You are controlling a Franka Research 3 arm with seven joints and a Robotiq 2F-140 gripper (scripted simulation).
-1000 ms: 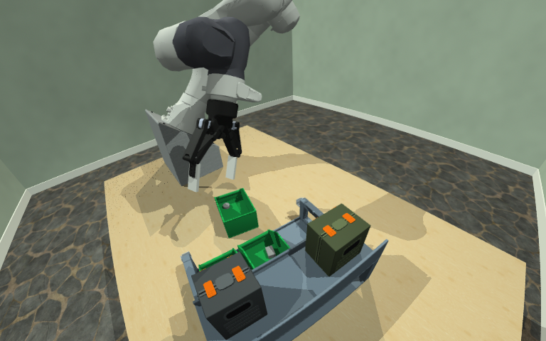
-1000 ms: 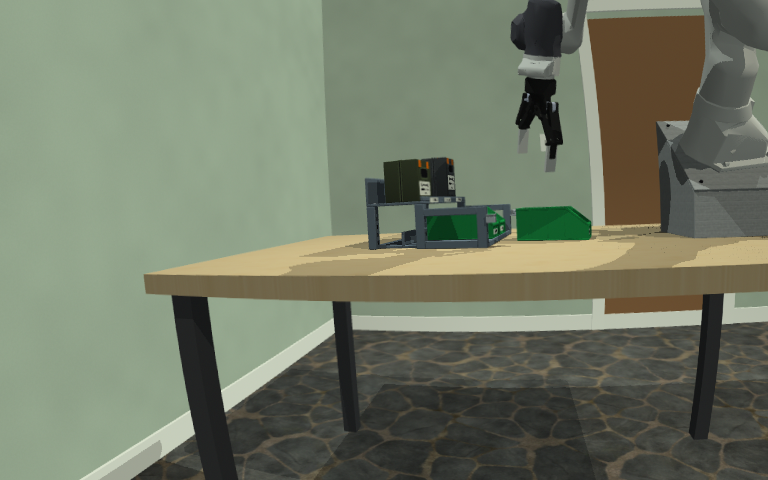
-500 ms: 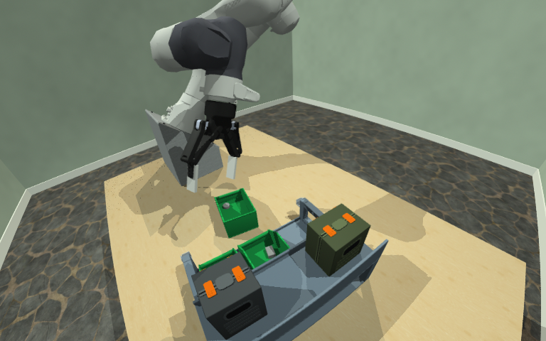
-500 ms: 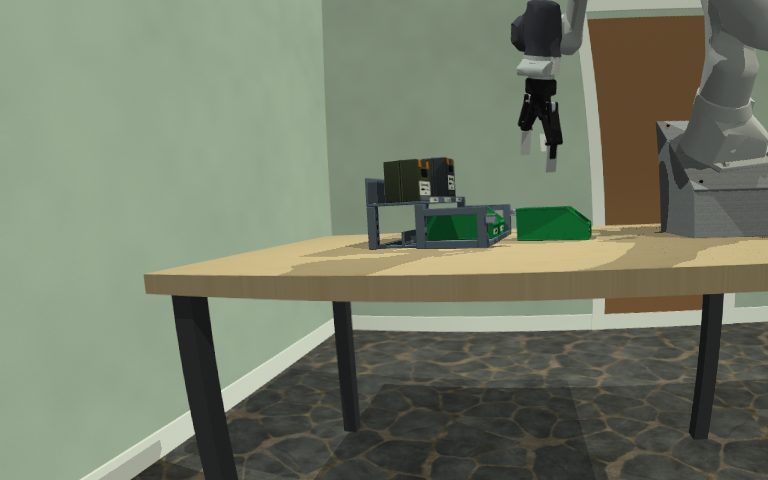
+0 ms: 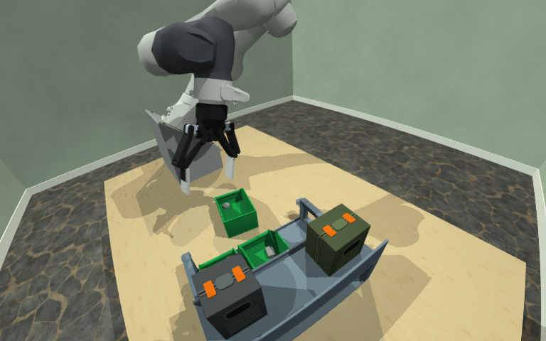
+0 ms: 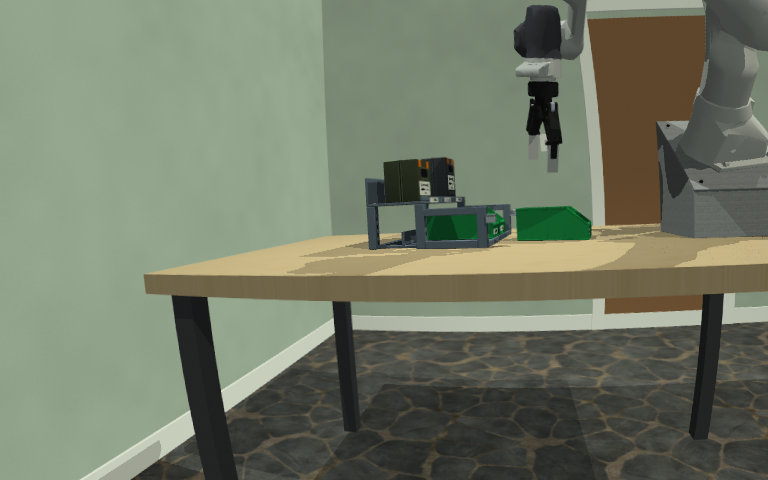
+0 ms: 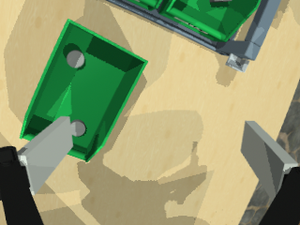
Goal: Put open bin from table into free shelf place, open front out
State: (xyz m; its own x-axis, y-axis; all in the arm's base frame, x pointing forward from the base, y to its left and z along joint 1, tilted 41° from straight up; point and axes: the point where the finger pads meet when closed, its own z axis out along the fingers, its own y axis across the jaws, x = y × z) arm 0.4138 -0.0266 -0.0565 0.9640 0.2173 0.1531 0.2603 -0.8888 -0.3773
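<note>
My gripper is now 290 mm short of the dark grey box, 100 mm to the left of it and 30 mm above it. Round my hand: shelf's upper board: 310 mm ahead, 10 mm to the left, 90 mm below; then olive case: 320 mm ahead, 130 mm to the left, 40 mm below; then shelf floor: 250 mm ahead, 20 mm to the left, 190 mm below.
</note>
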